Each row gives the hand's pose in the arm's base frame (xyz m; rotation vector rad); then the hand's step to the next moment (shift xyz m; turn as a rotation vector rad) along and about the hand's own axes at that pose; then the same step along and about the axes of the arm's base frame.
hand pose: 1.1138 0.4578 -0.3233 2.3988 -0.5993 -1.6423
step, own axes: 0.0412 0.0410 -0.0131 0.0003 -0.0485 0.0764
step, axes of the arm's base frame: 0.0155 -0.0554 -0.0154 -0.0593 0.0500 -0.0466
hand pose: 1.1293 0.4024 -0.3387 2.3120 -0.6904 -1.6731
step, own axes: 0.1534 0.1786 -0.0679 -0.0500 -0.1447 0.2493
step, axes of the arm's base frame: 0.0569 -0.2364 -0.0300 -0.2095 0.1760 -0.1035
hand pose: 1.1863 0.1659 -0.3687 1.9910 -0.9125 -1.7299
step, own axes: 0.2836 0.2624 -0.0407 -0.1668 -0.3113 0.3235
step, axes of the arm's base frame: -0.0098 -0.3867 -0.0360 -0.2472 0.3866 -0.1371
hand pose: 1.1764 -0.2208 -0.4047 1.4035 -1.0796 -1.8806
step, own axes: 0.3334 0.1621 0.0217 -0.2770 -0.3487 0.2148
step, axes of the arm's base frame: -0.1270 -0.3477 -0.0292 -0.1090 0.4652 -0.1271
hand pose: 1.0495 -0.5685 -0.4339 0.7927 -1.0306 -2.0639
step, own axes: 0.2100 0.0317 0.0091 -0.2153 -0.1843 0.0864
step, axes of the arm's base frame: -0.1184 -0.1760 -0.0133 0.0027 0.2888 -0.0661
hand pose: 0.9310 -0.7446 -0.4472 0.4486 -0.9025 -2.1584
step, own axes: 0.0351 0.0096 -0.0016 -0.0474 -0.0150 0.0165
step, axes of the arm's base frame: -0.0176 -0.0315 0.0046 0.0148 0.0502 0.0022
